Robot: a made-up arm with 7 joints.
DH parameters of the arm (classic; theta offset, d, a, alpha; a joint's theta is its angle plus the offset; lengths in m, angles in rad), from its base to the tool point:
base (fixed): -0.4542 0 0.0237 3.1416
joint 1: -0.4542 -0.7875 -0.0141 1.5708
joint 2: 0 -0.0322 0.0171 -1.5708
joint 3: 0 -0.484 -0.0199 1.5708
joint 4: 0 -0.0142 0.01 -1.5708
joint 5: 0 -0.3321 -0.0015 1.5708
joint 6: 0 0.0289 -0.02 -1.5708
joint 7: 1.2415 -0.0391 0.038 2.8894
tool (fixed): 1.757 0.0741 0 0
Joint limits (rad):
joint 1: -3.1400..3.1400
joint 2: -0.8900..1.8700
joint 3: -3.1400..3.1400
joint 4: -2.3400..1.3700
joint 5: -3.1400..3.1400
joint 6: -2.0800..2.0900
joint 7: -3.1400..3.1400
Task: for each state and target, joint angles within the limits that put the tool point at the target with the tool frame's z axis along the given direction. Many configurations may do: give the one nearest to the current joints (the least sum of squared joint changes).
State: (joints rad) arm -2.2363 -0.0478 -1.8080 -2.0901 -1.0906 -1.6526 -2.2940
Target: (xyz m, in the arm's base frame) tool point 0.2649 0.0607 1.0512 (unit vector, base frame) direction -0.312 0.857 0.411
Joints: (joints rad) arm -1.7474 -0.3318 -1.4854 -2.2910 -1.5696 -1.5799 -2.4650
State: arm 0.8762 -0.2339 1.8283 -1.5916 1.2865 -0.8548 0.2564
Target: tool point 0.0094 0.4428 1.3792 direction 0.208 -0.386 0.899
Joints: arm 0.9903 -0.8900 1.9442 -1.0619 1.5558 -1.4160 0.1044
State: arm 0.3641 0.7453 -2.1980 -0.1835 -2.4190 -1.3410 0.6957
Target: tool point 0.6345 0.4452 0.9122 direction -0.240 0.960 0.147
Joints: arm -0.4134 1.4469 -2.1563 0.3373 -2.4900 -1.3048 0.8430
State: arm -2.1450 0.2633 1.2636 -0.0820 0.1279 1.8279 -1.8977
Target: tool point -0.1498 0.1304 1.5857 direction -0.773 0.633 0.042
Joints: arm -2.5198 0.1113 0.7110 0.0879 -0.4733 1.5235 -2.0223
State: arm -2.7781 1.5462 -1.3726 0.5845 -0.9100 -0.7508 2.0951
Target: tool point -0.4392 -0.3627 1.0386 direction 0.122 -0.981 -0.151
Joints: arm -3.1400 1.1262 -2.0005 1.3700 -1.7602 -0.6311 1.7451
